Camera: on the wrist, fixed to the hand. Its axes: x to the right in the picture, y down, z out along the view.
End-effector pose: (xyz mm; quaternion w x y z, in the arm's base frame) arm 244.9 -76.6 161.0 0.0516 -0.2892 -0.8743 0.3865
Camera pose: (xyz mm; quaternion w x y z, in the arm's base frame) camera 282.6 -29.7 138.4 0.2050 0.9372 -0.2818 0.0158
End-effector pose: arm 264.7 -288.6 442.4 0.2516 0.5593 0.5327 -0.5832
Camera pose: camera 327.6 -283.5 430.0 0.4724 0.6408 -0.4853 0.3614
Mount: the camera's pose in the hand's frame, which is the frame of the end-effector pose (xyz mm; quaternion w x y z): -2.6 58.6 -26.4 0.0080 -0.0125 0.2021 0.9792
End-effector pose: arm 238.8 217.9 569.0 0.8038 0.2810 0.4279 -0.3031
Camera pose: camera 266.6 275.9 569.9 0.2203 0.4725 -0.1055 0.8468
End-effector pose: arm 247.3 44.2 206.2 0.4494 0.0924 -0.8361 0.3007
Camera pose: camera 242.3 106.4 190.5 0.1207 0.8844 0.0101 -0.4507
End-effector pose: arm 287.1 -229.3 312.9 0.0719 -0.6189 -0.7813 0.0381
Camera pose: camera 348.2 -219.1 330.1 0.1134 -0.7786 0.6138 -0.0641
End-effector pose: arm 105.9 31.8 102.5 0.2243 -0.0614 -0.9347 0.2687
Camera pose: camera 119.8 93.4 90.4 0.0732 0.9729 -0.0946 -0.1977
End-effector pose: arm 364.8 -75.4 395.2 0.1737 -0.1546 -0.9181 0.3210
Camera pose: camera 388.3 -18.6 376.3 0.1293 0.9673 -0.1751 -0.1299
